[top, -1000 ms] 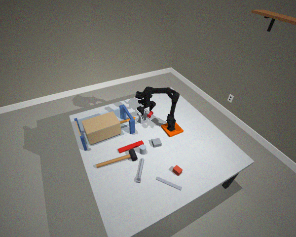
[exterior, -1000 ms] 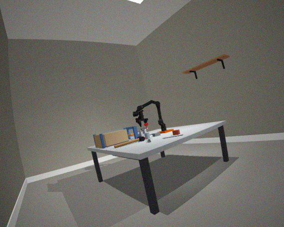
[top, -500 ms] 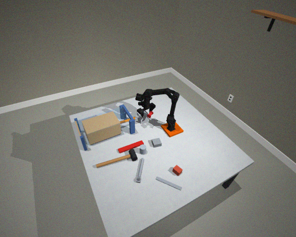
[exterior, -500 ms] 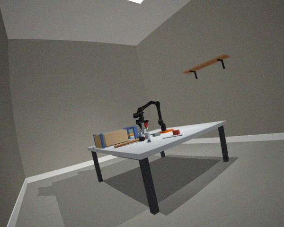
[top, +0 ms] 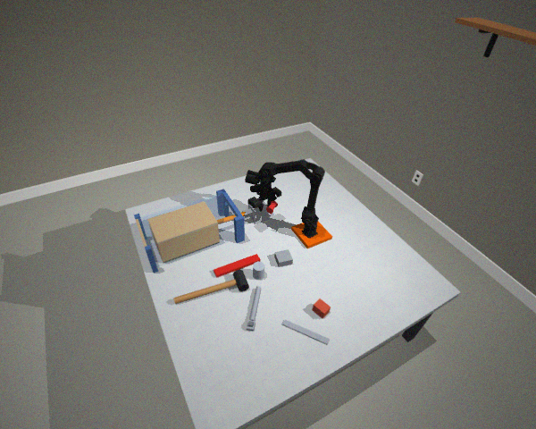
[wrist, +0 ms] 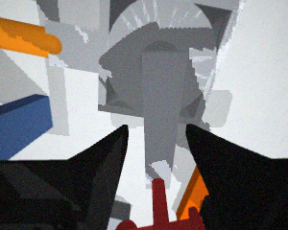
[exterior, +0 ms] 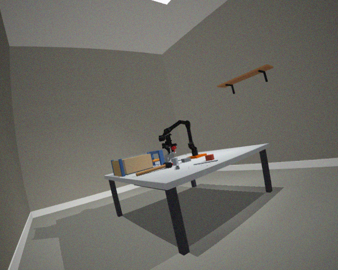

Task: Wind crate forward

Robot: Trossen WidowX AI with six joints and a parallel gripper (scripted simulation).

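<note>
The red knob lies 60 mm to the left of my gripper tip and 40 mm above it. The rest, counted from my gripper tip: grey winch 60 mm to the right, 60 mm below, 10 mm behind; then grey crank arm 20 mm to the left, 20 mm above; then grey block 280 mm to the left, 80 mm below, 80 mm ahead.
</note>
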